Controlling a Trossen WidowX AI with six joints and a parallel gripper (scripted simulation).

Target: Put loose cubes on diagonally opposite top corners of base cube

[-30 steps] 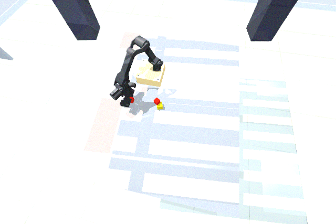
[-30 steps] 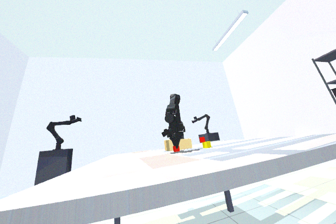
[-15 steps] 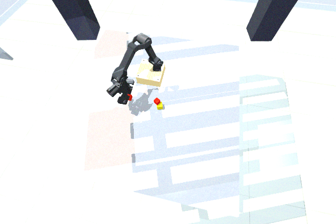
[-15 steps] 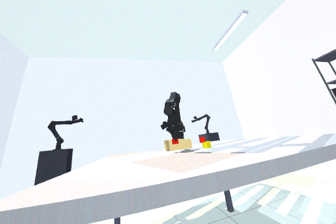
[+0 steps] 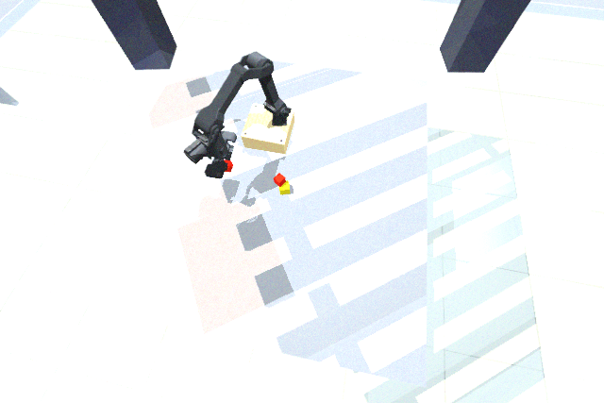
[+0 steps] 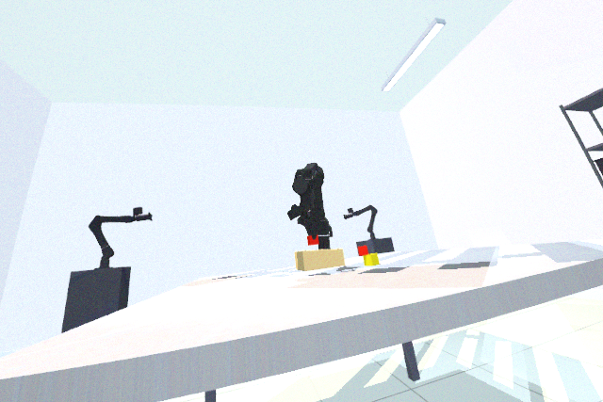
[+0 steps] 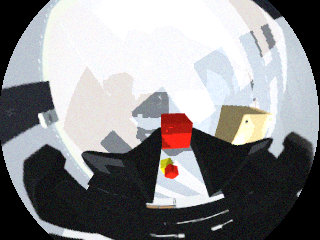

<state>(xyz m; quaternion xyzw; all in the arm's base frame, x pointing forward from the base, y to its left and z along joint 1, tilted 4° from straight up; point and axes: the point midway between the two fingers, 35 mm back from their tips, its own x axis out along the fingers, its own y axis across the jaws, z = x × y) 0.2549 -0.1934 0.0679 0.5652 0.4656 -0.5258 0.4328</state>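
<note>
Right now my gripper tip is 4 cm short of the yellow cube, 21 cm to the right of it and 10 cm above it.
</note>
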